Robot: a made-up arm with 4 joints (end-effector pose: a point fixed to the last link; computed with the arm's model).
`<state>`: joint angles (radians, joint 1 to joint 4).
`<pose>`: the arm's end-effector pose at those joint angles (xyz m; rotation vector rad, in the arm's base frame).
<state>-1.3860 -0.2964 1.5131 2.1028</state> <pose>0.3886 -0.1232 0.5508 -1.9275 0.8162 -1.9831</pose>
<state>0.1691 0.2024 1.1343 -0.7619</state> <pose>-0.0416 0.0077 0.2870 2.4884 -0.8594 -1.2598</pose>
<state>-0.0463 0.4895 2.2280 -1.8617</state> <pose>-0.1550 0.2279 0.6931 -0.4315 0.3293 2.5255</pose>
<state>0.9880 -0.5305 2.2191 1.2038</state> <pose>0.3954 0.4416 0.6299 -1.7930 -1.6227 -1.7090</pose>
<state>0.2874 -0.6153 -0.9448 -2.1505</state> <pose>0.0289 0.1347 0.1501 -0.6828 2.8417 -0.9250</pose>
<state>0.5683 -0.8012 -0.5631 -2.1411</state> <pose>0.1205 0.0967 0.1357 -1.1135 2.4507 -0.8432</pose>
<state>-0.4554 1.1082 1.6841 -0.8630</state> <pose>-0.2007 0.2011 0.6143 -0.9005 0.3057 2.5180</pose>
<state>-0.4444 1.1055 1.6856 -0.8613</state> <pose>-0.2016 0.2021 0.6115 -0.9134 0.3157 2.5156</pose>
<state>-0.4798 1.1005 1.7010 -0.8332</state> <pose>-0.2018 0.2099 0.6071 -0.9038 0.2818 2.4733</pose>
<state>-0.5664 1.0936 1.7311 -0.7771</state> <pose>-0.2000 0.2264 0.6032 -0.8646 0.2079 2.3865</pose>
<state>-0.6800 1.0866 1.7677 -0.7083</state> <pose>-0.1945 0.2485 0.6036 -0.8031 0.1264 2.2761</pose>
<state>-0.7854 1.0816 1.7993 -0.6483</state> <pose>-0.1863 0.2687 0.6089 -0.7384 0.0641 2.1769</pose>
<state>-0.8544 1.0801 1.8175 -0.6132</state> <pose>-0.1797 0.2800 0.6153 -0.6911 0.0284 2.1172</pose>
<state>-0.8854 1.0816 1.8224 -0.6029</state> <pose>-0.1767 0.2825 0.6200 -0.6658 0.0113 2.0980</pose>
